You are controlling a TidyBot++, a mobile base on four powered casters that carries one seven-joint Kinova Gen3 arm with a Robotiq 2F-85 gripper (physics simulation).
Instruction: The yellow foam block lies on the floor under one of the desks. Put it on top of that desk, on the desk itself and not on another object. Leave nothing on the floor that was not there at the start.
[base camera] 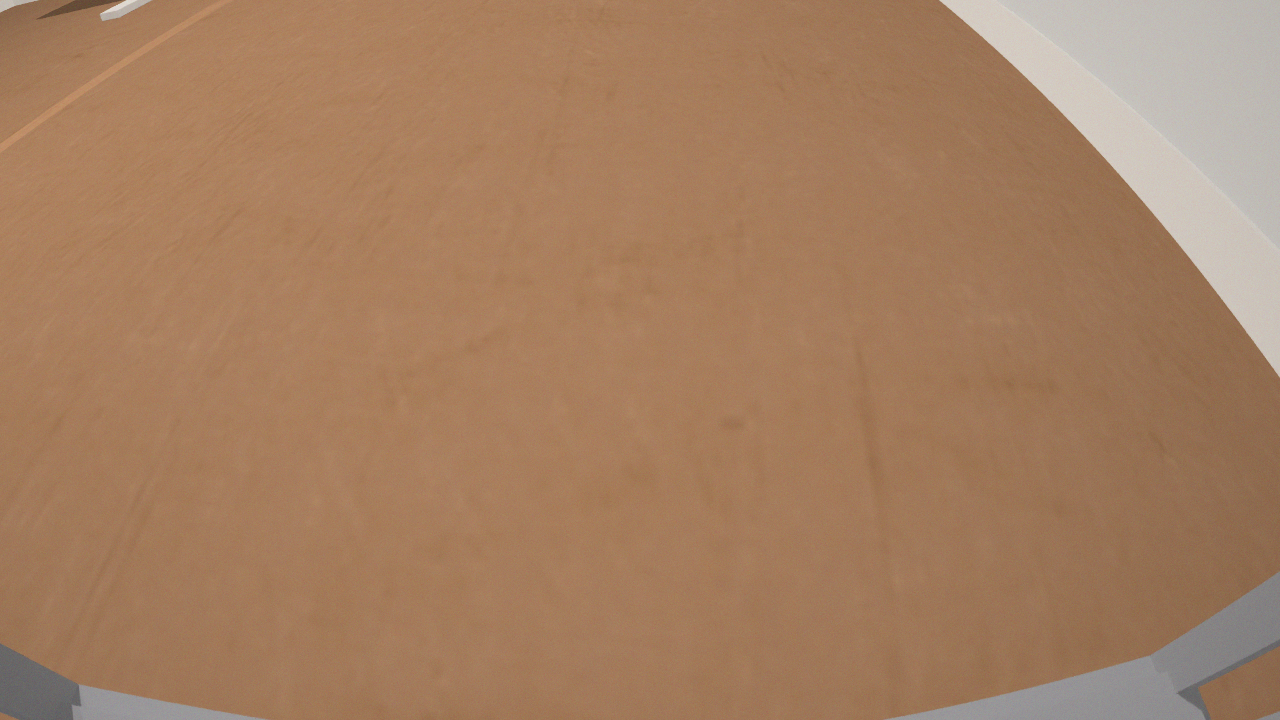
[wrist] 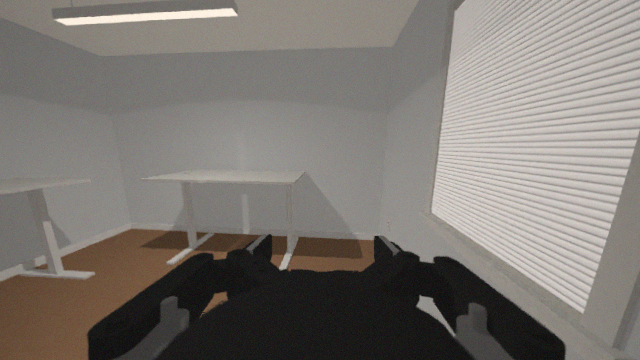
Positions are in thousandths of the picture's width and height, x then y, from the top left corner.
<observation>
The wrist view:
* my gripper: 504,685
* window with white blinds: 824,493
</observation>
